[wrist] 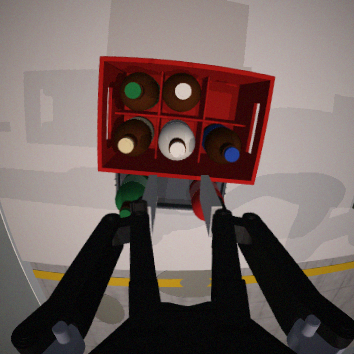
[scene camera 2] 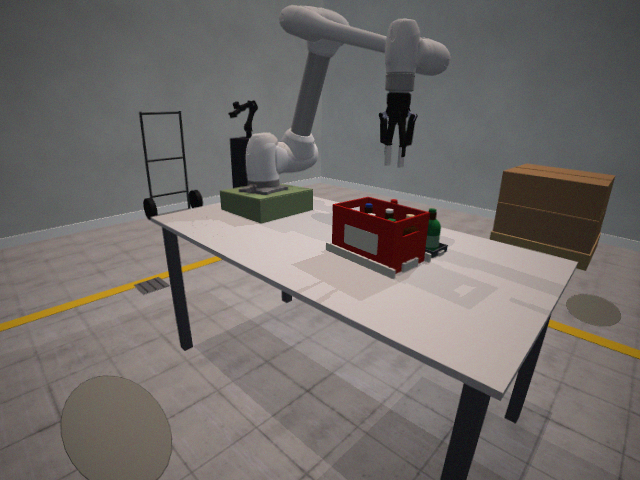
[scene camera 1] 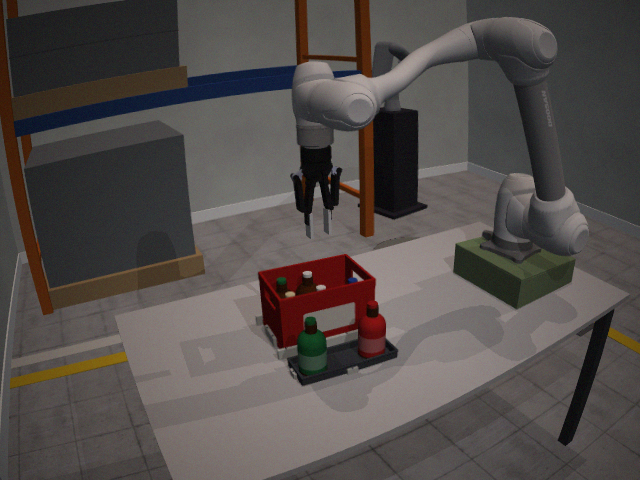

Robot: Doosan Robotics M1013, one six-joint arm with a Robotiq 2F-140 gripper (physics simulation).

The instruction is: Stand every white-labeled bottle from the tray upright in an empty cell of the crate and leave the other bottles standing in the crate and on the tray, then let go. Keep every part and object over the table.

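Seen in the pictures: gripper, fingertip midpoint: (wrist: 178, 186) (scene camera 2: 393, 166) (scene camera 1: 318, 234); arm's base at its link origin: (scene camera 2: 263, 190) (scene camera 1: 511, 249).
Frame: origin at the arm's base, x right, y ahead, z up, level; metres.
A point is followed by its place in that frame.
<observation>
My gripper (scene camera 1: 318, 235) @(x 0.168, y 0.729, z 0.209 m) (scene camera 2: 393, 165) @(x 0.168, y 0.729, z 0.209 m) (wrist: 178, 186) @(x 0.168, y 0.729, z 0.209 m) is open and empty, high above the crate. The red crate (scene camera 1: 320, 297) @(x 0.132, y 0.760, z 0.054 m) (scene camera 2: 379, 232) @(x 0.325, y 0.760, z 0.025 m) (wrist: 101, 115) @(x 0.252, y 0.834, z 0.070 m) has six cells. In the wrist view a white bottle (wrist: 176, 140) @(x 0.184, y 0.725, z 0.047 m) with a white cap stands in the near middle cell. Brown bottles with a green cap (wrist: 133, 90) @(x 0.279, y 0.777, z 0.058 m), a white cap (wrist: 183, 91) @(x 0.262, y 0.700, z 0.058 m), a cream cap (wrist: 126, 145) @(x 0.194, y 0.809, z 0.058 m) and a blue cap (wrist: 231, 154) @(x 0.145, y 0.636, z 0.058 m) stand in other cells. The far right cell is empty. A green bottle (scene camera 1: 311, 348) @(x 0.034, y 0.871, z -0.008 m) (scene camera 2: 433, 232) @(x 0.093, y 0.869, z -0.019 m) and a red bottle (scene camera 1: 372, 330) @(x -0.010, y 0.708, z -0.006 m) stand upright on the dark tray (scene camera 1: 338, 356) @(x 0.061, y 0.762, z -0.099 m).
Pale fixture strips (scene camera 2: 359, 260) @(x 0.318, y 0.693, z -0.089 m) run along the crate's base on the table (scene camera 1: 217, 413) @(x 0.064, y 1.141, z -0.105 m) (scene camera 2: 444, 330) @(x 0.547, y 1.040, z -0.105 m). The arm's green base block (scene camera 1: 511, 276) @(x -0.111, y 0.178, z -0.005 m) (scene camera 2: 263, 204) @(x 0.151, y 0.129, z -0.019 m) stands at the table's other end. The tray lies close beside the crate's long side.
</observation>
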